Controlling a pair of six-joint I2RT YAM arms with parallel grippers.
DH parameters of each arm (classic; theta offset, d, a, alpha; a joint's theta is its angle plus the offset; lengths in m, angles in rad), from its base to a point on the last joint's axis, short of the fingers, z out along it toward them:
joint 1: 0 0.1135 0.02 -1.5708
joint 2: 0 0 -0.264 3.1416
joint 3: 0.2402 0 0.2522 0
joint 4: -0.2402 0 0.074 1.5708
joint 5: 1.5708 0 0 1.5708
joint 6: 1.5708 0.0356 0 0
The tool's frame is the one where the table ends.
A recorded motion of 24 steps. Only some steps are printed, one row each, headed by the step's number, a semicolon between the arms.
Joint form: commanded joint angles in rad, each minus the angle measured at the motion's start. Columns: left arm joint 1, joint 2, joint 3, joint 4, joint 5, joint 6; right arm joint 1, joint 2, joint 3, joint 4, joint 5, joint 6.
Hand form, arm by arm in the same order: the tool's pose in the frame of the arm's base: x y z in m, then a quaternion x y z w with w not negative. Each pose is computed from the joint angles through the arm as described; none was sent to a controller.
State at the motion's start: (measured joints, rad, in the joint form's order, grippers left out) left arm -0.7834 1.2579 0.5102 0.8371 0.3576 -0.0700; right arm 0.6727 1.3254 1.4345 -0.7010 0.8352 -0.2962
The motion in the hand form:
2: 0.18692 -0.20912 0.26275 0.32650 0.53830 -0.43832 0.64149; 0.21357 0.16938 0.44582 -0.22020 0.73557 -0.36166 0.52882
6: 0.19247 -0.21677 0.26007 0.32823 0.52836 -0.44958 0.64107; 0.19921 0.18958 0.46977 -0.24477 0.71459 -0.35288 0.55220
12: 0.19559 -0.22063 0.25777 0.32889 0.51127 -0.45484 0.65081; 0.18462 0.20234 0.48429 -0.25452 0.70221 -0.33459 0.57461
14: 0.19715 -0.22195 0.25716 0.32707 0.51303 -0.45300 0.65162; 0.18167 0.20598 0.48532 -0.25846 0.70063 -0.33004 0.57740
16: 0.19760 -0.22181 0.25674 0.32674 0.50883 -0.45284 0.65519; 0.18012 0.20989 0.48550 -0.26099 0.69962 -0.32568 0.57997
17: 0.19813 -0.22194 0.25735 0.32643 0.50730 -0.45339 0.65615; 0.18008 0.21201 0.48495 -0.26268 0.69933 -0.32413 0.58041
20: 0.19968 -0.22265 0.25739 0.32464 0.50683 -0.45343 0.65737; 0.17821 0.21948 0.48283 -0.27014 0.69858 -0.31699 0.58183
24: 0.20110 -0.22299 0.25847 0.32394 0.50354 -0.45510 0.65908; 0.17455 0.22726 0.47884 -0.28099 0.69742 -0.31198 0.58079
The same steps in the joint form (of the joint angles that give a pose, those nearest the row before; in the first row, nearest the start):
2: -0.0160 0.0838 0.0429 0.1730 -0.0201 -0.0586; 0.1122 0.0107 0.1093 0.1158 0.2283 -0.2608
6: -0.0185 0.1429 0.0641 0.2331 -0.0020 -0.0721; 0.2032 0.0483 0.2184 0.1089 0.2594 -0.3225
12: -0.0189 0.1880 0.0702 0.3115 0.0079 -0.0720; 0.2754 0.0635 0.2775 0.1125 0.2785 -0.3396
14: -0.0189 0.1972 0.0759 0.3130 0.0017 -0.0711; 0.2921 0.0687 0.2866 0.1079 0.2815 -0.3363
16: -0.0174 0.2038 0.0743 0.3313 0.0028 -0.0692; 0.3049 0.0761 0.2933 0.1082 0.2830 -0.3318
17: -0.0162 0.2057 0.0769 0.3347 0.0043 -0.0702; 0.3093 0.0810 0.2955 0.1088 0.2826 -0.3299
20: -0.0143 0.2135 0.0821 0.3409 0.0030 -0.0724; 0.3295 0.0958 0.3028 0.1032 0.2812 -0.3173
24: -0.0112 0.2193 0.0880 0.3497 0.0074 -0.0757; 0.3552 0.1073 0.3027 0.0920 0.2844 -0.3042

